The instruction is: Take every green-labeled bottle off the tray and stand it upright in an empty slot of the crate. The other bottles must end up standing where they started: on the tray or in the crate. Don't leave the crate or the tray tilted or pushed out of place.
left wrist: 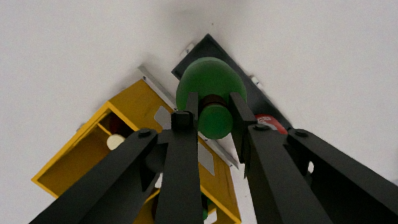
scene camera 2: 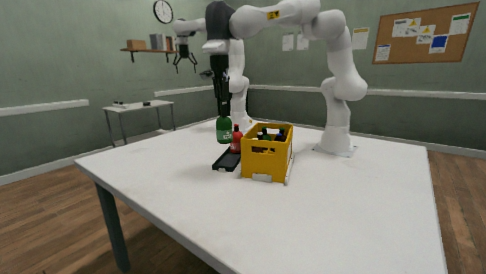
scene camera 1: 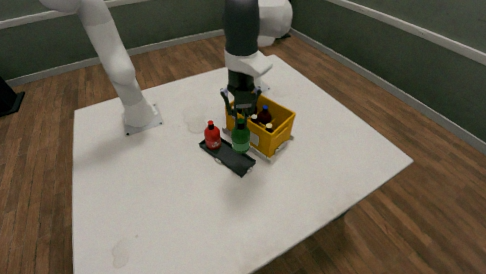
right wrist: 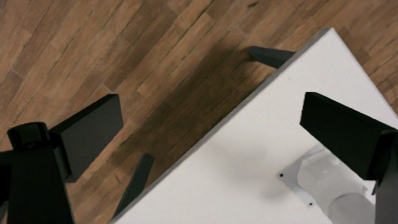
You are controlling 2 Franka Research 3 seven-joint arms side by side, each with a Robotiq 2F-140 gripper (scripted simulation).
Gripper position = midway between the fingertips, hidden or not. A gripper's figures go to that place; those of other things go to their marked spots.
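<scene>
Tray (left wrist: 258,103), 45 cm from the lens. Marked spots on the tray and a green bottle (left wrist: 213,79), 28 cm apart. Green bottle, 18 cm from the lens. My left gripper (left wrist: 213,107), 18 cm from the lens.
</scene>
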